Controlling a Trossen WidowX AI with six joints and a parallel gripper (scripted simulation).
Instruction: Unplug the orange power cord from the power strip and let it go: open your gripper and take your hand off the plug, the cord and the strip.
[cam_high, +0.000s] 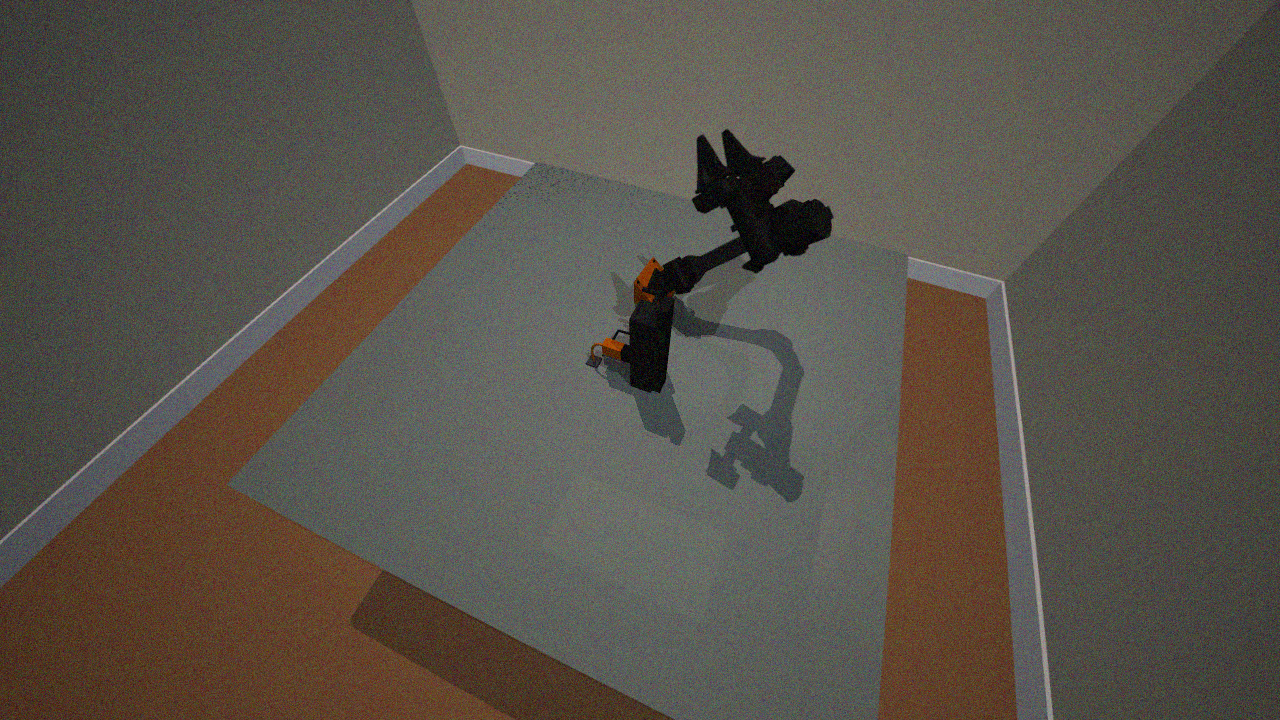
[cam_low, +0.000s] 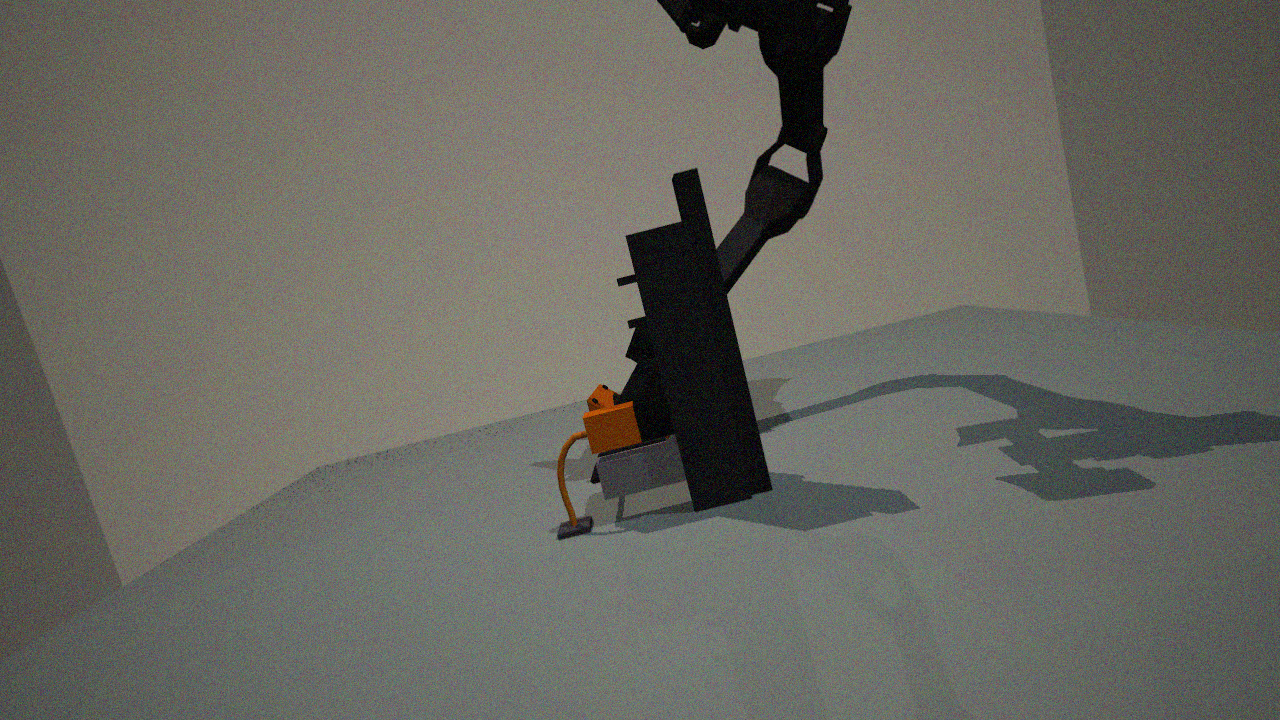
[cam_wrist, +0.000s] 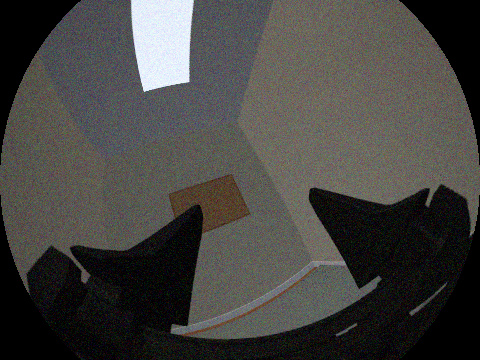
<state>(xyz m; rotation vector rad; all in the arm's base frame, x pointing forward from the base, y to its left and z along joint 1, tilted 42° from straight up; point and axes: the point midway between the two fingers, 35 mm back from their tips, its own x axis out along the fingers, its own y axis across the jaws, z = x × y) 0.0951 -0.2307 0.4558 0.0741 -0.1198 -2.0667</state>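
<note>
Right now the orange plug is 130 mm ahead of my gripper tip, 110 mm to the right of it and 440 mm below it. From my gripper tip the other things lie so: black slab (140 mm ahead, 40 mm to the right, 420 mm below).
</note>
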